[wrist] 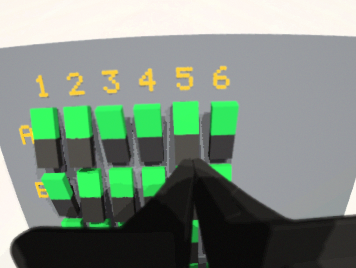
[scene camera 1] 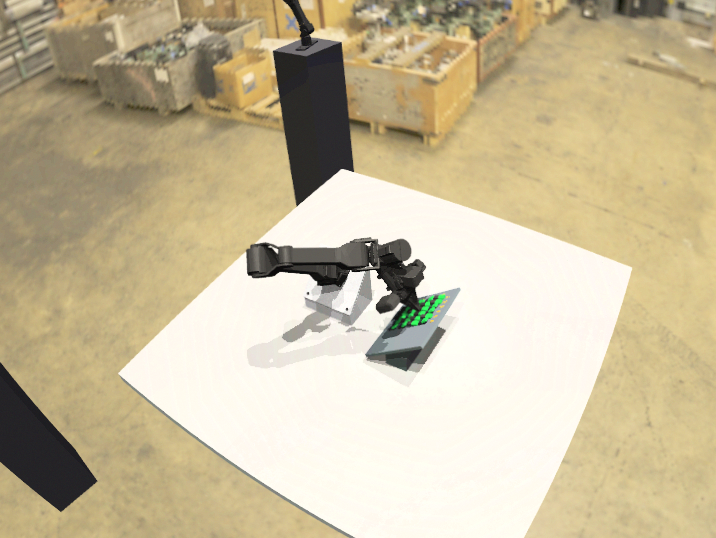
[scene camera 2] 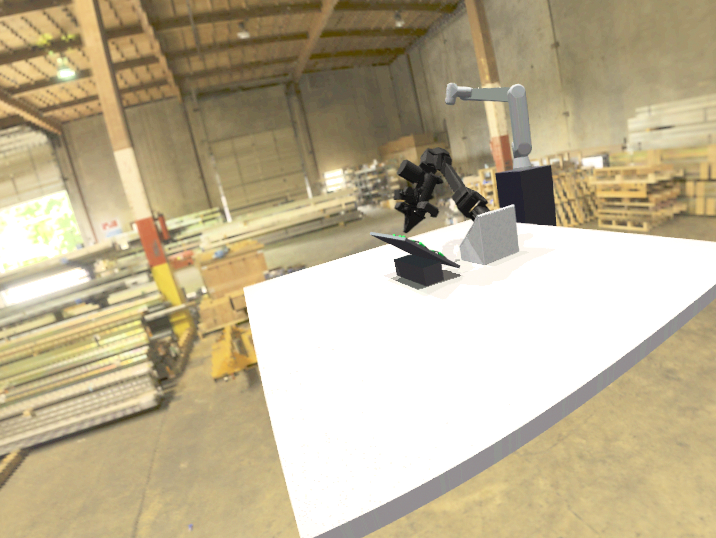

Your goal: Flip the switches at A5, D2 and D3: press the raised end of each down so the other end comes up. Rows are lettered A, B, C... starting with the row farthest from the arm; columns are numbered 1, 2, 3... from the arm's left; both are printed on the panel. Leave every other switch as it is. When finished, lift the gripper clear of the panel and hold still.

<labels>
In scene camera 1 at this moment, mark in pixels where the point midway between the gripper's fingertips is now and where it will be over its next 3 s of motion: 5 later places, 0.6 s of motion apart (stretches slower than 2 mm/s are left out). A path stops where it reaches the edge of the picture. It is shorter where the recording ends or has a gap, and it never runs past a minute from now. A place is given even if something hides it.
My gripper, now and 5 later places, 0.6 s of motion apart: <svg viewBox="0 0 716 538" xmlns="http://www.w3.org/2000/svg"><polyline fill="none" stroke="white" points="419,310 422,314 422,315 423,315 418,309 400,291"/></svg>
</labels>
